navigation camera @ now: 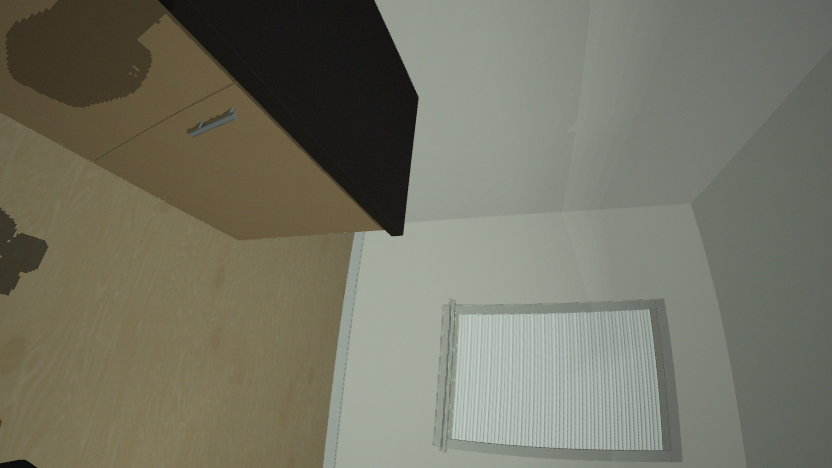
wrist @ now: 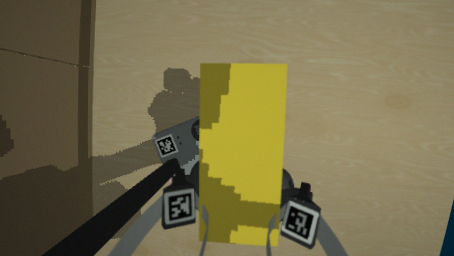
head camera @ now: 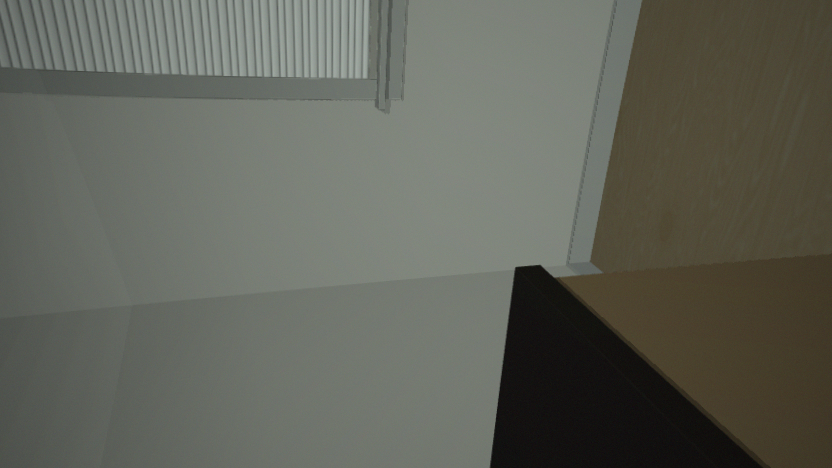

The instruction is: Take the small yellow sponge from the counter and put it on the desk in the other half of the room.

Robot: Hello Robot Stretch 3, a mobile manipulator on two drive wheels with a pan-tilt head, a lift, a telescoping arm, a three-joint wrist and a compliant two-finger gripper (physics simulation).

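Places are measured from the robot's base along level axes (x ahead, y left, z up), in metres.
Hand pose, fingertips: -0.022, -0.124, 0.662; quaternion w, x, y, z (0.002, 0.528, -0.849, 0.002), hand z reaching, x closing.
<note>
After its pixels a point has its place, as x, y, z.
The yellow sponge (wrist: 250,145) @[0.013, -0.144, 0.719] is upright in the middle of the wrist view, long side running up the picture. My gripper (wrist: 241,180) @[-0.022, -0.124, 0.662] is shut on the sponge, with one finger at each long side near its lower end. The sponge is held above the wooden floor. The desk cannot be made out for certain. A wooden cabinet with a black top (head camera: 558,372) @[0.778, 0.160, 0.910] (navigation camera: 325,87) @[0.508, 0.344, 0.910] shows at the lower right of the head view and the upper left of the navigation view; whether it is the counter, I cannot tell.
The robot's base (wrist: 182,142) @[-0.009, 0.077, 0.160] shows below the sponge. A brown cabinet front (wrist: 40,100) @[0.243, 0.360, 0.297] stands at the left of the wrist view, and a blue surface (wrist: 449,237) @[-0.729, -0.706, 0.022] shows at the lower right edge. A window (head camera: 186,40) @[1.817, -0.591, 1.336] (navigation camera: 558,378) @[1.690, -0.854, 1.458] is in the wall.
</note>
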